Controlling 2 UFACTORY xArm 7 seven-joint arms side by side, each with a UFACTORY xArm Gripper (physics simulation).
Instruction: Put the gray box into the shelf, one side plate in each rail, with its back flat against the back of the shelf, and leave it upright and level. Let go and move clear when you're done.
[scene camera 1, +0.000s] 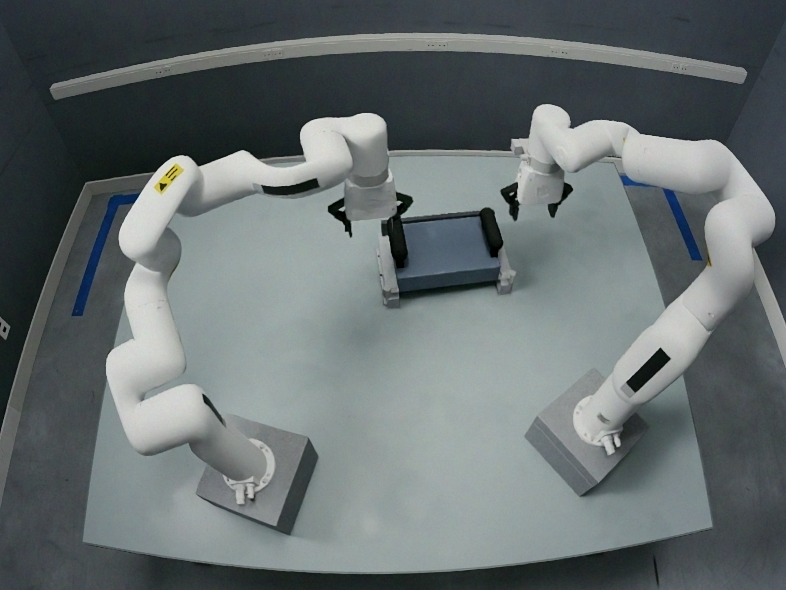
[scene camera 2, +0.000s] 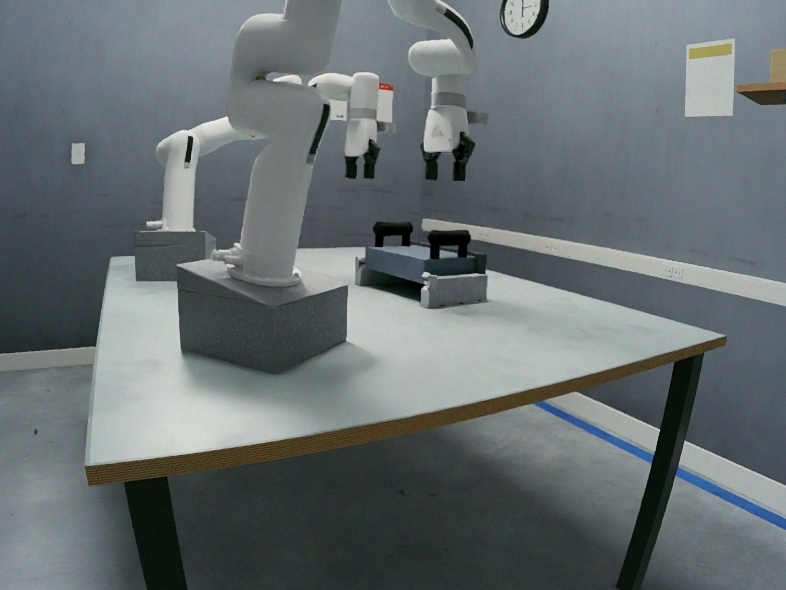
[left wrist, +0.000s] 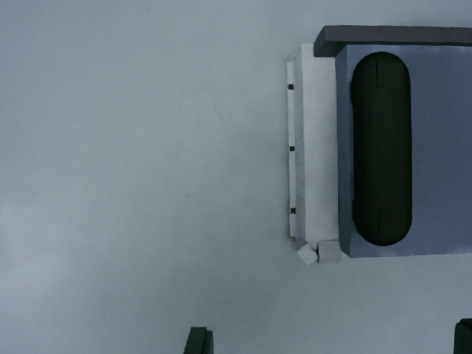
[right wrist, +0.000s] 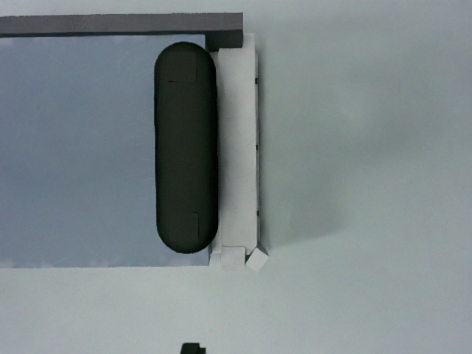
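Seen in the pictures: left gripper, fingertip midpoint: (scene camera 1: 372, 229) (scene camera 2: 359, 178); right gripper, fingertip midpoint: (scene camera 1: 532, 214) (scene camera 2: 444, 180); left arm's base, origin of the base link: (scene camera 1: 249, 467); right arm's base, origin of the base link: (scene camera 1: 597, 421) (scene camera 2: 263, 274).
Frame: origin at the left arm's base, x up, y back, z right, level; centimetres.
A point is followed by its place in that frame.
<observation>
The gray box (scene camera 1: 447, 254) @(x -1.5, y -48.0, z 50.2 cm) (scene camera 2: 399, 259) @(x -2.7, y -42.6, z 52.7 cm) (left wrist: 442, 150) @(x -1.4, y -50.9, z 44.8 cm) (right wrist: 90, 150) @(x -1.4, y -51.0, z 54.2 cm) sits upright, looking level, between the light side rails of the shelf (scene camera 1: 389, 279) @(x -5.4, y -45.6, z 35.6 cm) (scene camera 2: 457, 288) @(x -8.1, y -50.0, z 66.2 cm) (left wrist: 320, 150) @(x -5.4, y -51.2, z 35.8 cm) (right wrist: 237, 150) @(x -5.4, y -50.9, z 64.7 cm). Its rear edge meets the dark back bar (left wrist: 400, 35) @(x -0.4, y -59.6, z 41.3 cm) (right wrist: 120, 24) @(x -0.5, y -59.5, z 56.8 cm) with no visible gap. How its side plates sit inside the rails is hidden. My left gripper (scene camera 1: 372, 227) @(x 16.9, y -43.2, z 32.2 cm) (scene camera 2: 359, 175) @(x 16.9, y -43.2, z 32.2 cm) (left wrist: 330, 339) @(x 16.9, y -43.2, z 32.2 cm) is open and empty, above and left of the box in scene camera 1. My right gripper (scene camera 1: 533, 215) @(x 17.0, y -42.7, z 67.6 cm) (scene camera 2: 445, 177) @(x 17.0, y -42.7, z 67.6 cm) is open and empty, above and right of it there.
Two black handles (scene camera 1: 396, 241) @(x 5.2, y -48.6, z 37.9 cm) (scene camera 1: 490, 231) @(x 5.0, y -48.6, z 60.5 cm) (scene camera 2: 392, 228) @(x 3.7, y -49.3, z 40.1 cm) (scene camera 2: 449, 239) @(x 3.2, y -49.0, z 63.4 cm) stand up from the box top, apart from both grippers. The shelf stands on the pale table (scene camera 1: 406, 393) @(x -12.1, y -18.1, z 35.5 cm) (scene camera 2: 539, 362) @(x -12.1, y -33.3, z 104.7 cm), toward the wall with the long white strip (scene camera 1: 355, 47) (scene camera 2: 571, 248).
</observation>
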